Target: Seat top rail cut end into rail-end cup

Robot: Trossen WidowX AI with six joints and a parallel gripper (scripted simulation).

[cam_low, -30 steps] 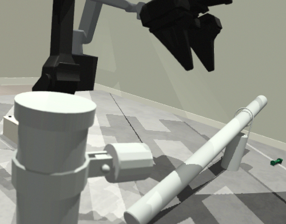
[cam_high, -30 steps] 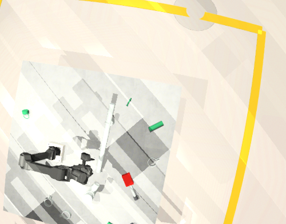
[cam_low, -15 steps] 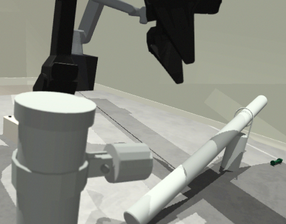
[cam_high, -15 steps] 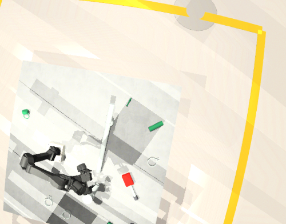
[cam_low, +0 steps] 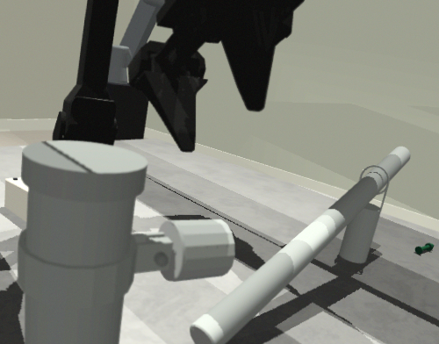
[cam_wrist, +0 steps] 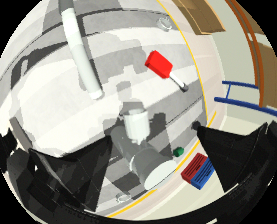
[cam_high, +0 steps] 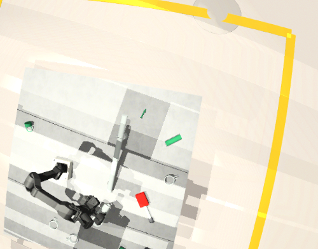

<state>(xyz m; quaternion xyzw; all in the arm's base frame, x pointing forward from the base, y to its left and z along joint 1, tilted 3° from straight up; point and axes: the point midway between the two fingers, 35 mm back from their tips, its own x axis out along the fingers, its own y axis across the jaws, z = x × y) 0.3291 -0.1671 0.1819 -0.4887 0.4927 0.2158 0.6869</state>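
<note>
Right now the rail-end cup is 80 mm below my gripper tip and 30 mm to the right of it. The rest, counted from my gripper tip: red-headed tool: 260 mm ahead, 200 mm below, 60 mm to the right; then green cylinder: 450 mm to the left, 390 mm ahead, 200 mm below; then small post: 430 mm to the left, 110 mm below, 50 mm ahead.
</note>
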